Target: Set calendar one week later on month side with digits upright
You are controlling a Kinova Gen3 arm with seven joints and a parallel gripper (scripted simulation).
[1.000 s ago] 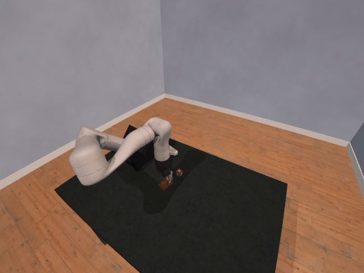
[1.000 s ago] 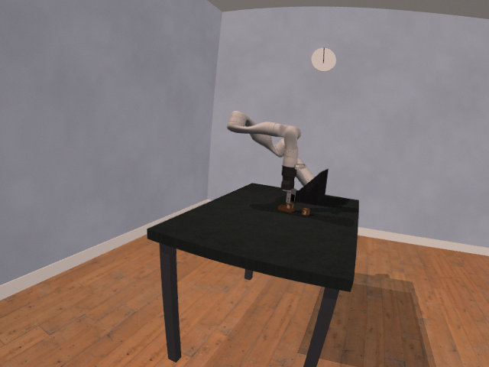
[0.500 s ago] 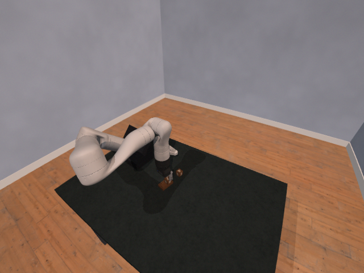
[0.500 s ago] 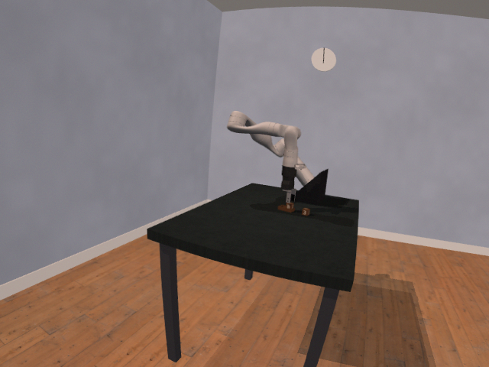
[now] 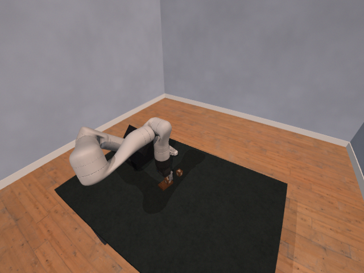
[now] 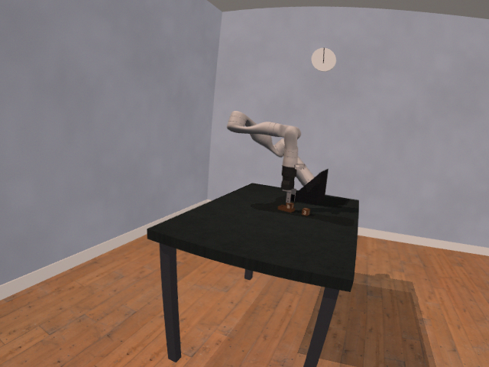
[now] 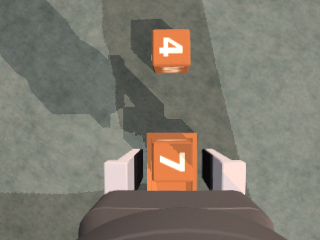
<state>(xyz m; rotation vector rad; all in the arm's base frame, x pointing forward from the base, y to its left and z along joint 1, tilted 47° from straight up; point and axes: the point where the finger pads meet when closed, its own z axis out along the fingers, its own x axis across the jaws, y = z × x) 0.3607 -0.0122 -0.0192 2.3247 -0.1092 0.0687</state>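
My gripper is now 6 cm above the orange-brown tray and 2 cm to the left of it. The rest, counted from my hand: orange cube (9 cm to the left, 5 cm below, 1 cm ahead).
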